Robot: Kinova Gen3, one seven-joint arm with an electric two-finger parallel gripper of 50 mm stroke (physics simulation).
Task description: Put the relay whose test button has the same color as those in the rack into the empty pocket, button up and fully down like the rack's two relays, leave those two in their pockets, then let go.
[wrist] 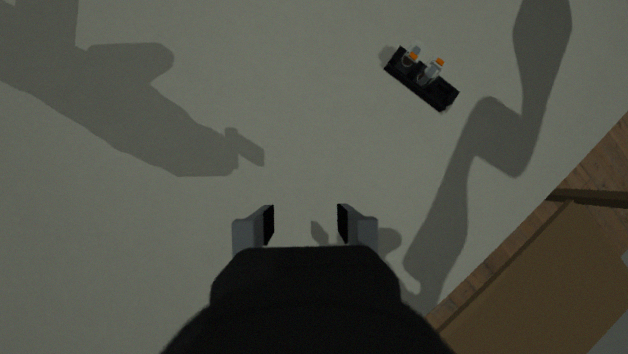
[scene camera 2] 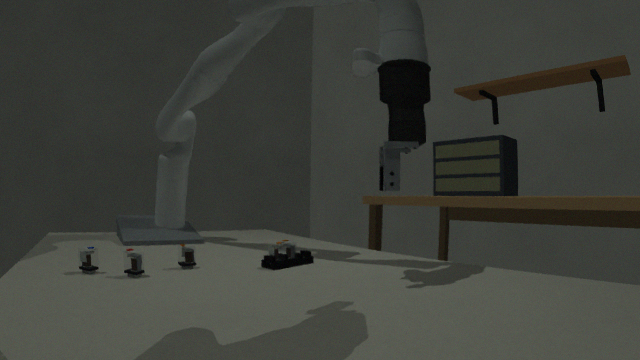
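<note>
A black rack shows in the pictures, and so does my gripper. The wrist view, too, shows me my gripper.
</note>
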